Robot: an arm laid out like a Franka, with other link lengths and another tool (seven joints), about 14 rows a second.
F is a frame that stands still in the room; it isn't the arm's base.
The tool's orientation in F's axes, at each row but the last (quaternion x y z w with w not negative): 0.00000 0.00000 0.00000 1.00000; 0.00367 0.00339 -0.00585 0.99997; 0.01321 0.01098 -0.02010 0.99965; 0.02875 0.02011 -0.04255 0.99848; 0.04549 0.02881 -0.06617 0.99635; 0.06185 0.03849 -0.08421 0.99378; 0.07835 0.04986 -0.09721 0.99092; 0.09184 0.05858 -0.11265 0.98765; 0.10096 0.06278 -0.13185 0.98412
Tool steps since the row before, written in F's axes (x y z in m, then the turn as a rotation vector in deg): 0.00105 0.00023 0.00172 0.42 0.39 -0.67; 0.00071 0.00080 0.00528 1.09 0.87 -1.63; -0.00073 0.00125 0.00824 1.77 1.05 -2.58; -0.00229 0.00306 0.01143 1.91 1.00 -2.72; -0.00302 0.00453 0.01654 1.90 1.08 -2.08; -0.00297 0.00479 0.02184 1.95 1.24 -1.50; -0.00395 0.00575 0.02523 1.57 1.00 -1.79; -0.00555 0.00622 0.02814 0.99 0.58 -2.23; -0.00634 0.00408 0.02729 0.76 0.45 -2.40
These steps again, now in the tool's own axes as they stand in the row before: 0.00105 0.00023 0.00172 0.42 0.39 -0.67; 0.00066 0.00085 0.00528 1.09 0.87 -1.63; -0.00096 0.00143 0.00819 1.78 1.05 -2.57; -0.00302 0.00348 0.01113 1.93 1.01 -2.70; -0.00462 0.00550 0.01586 1.87 1.14 -2.07; -0.00560 0.00672 0.02079 1.85 1.37 -1.52; -0.00780 0.00845 0.02352 1.55 1.02 -1.79; -0.01053 0.00940 0.02573 1.14 0.41 -2.20; -0.01118 0.00710 0.02503 0.98 0.19 -2.36
